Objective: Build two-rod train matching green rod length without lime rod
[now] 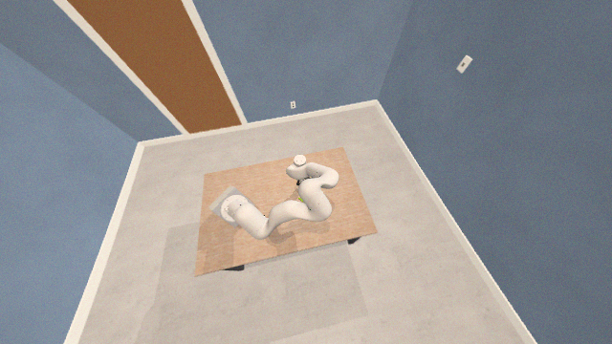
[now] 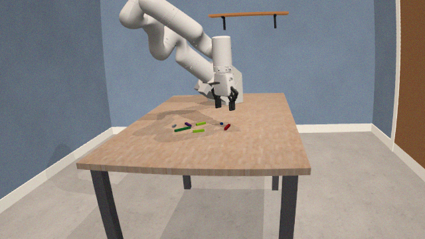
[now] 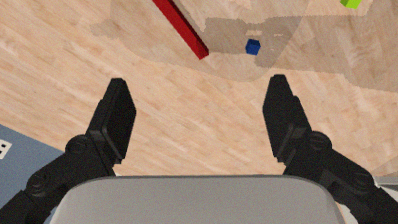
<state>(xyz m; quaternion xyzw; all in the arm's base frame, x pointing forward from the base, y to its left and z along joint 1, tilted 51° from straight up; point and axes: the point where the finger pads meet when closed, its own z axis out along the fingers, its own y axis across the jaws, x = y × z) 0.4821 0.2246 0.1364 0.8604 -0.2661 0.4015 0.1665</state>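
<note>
Right now the red rod is 2 cm ahead of my hand, 1 cm to the left of it and 9 cm below it. Round my hand: blue rod (5 cm behind, 2 cm to the right, 9 cm below); then purple rod (5 cm behind, 18 cm to the right, 9 cm below); then green rod (2 cm ahead, 20 cm to the right, 9 cm below).
</note>
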